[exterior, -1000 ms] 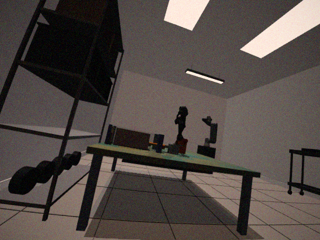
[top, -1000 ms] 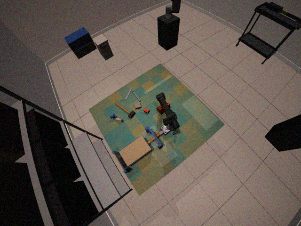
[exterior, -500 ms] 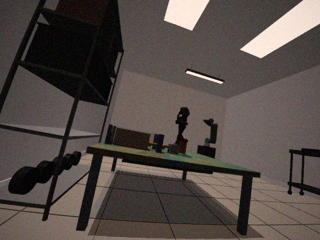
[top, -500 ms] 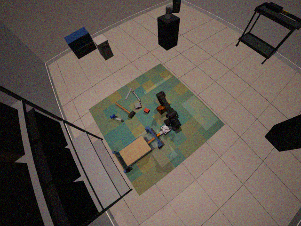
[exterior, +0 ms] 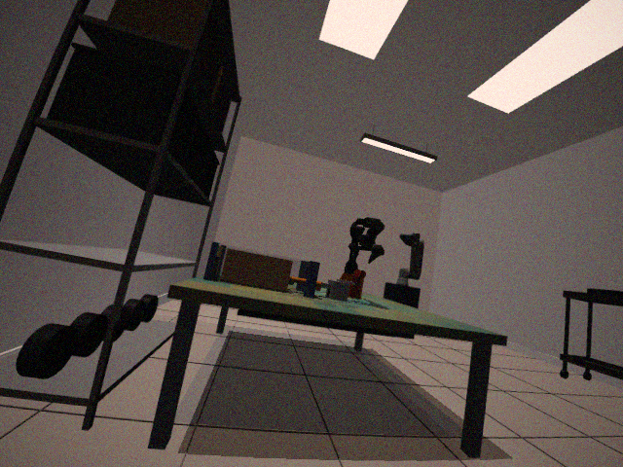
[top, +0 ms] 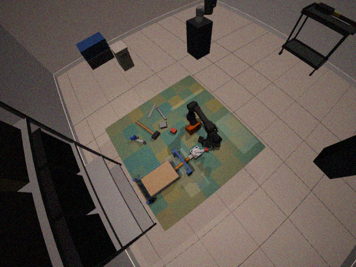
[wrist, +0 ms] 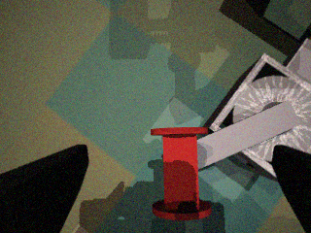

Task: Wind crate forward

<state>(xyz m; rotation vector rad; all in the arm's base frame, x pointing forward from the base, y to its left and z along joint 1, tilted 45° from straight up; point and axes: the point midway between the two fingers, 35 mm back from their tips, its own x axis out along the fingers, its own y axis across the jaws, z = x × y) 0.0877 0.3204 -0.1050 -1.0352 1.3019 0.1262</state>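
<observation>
The red knob is 7 cm below my gripper tip, 1 cm to the right of it and 1 cm behind it. The rest, counted from my gripper tip: winch: 17 cm below, 7 cm to the right, 6 cm ahead; red-knobbed crank handle: 10 cm below, 3 cm to the right, 2 cm ahead; grey block: 54 cm to the right, 19 cm below, 16 cm ahead.
</observation>
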